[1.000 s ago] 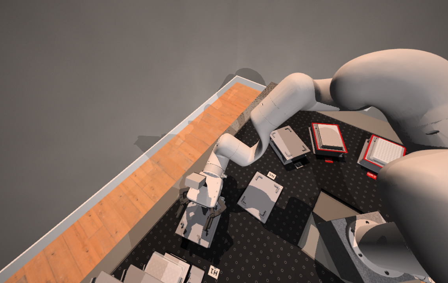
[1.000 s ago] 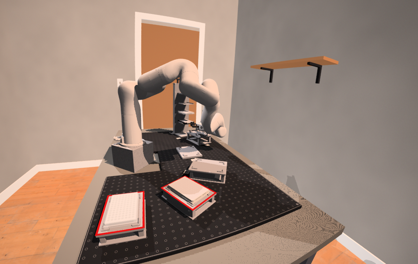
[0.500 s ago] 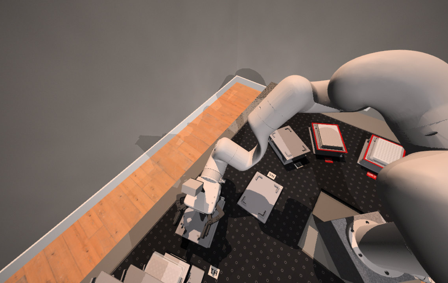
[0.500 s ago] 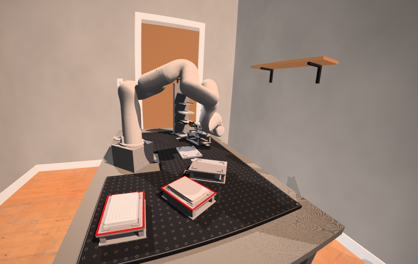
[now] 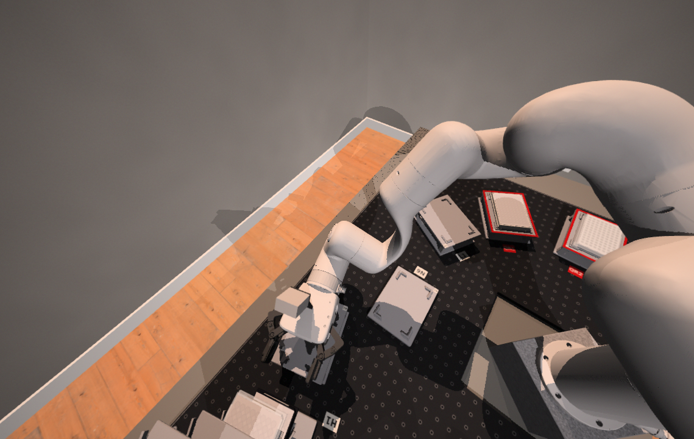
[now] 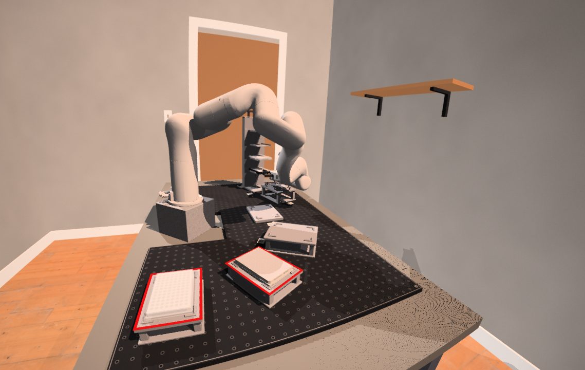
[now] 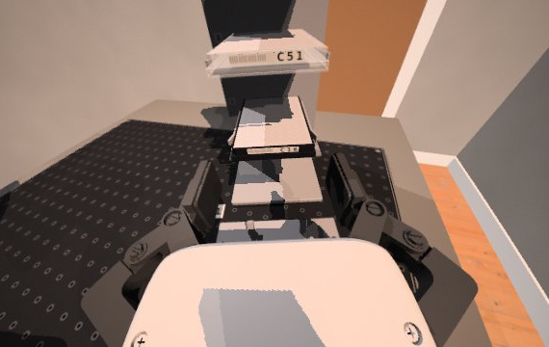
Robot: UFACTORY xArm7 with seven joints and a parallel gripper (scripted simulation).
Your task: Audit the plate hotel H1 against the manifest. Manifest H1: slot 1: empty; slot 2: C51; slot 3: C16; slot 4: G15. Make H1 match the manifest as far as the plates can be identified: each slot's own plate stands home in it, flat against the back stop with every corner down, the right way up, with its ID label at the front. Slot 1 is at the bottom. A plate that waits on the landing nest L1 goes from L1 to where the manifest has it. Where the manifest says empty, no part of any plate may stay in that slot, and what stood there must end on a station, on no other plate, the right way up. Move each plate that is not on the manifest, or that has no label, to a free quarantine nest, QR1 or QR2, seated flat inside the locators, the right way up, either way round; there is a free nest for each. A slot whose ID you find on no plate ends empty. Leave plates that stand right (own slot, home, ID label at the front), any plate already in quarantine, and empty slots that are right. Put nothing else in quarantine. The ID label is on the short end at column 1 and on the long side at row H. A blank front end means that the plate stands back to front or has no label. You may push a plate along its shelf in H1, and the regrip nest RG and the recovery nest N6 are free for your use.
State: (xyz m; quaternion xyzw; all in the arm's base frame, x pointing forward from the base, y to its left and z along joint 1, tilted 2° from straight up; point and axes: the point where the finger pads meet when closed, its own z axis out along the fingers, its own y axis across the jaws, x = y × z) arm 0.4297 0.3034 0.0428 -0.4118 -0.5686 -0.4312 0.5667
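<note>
My hand is 11 cm to the right of the dark plate, 3 cm past it and 2 cm above it. Also, from my hand: regrip nest RG: 8 cm below, 7 cm to the right, 2 cm ahead; then H1 tag: 13 cm below, 11 cm behind, 3 cm to the left; then clear plate labelled C51: 11 cm to the left, 6 cm above, 3 cm behind.
</note>
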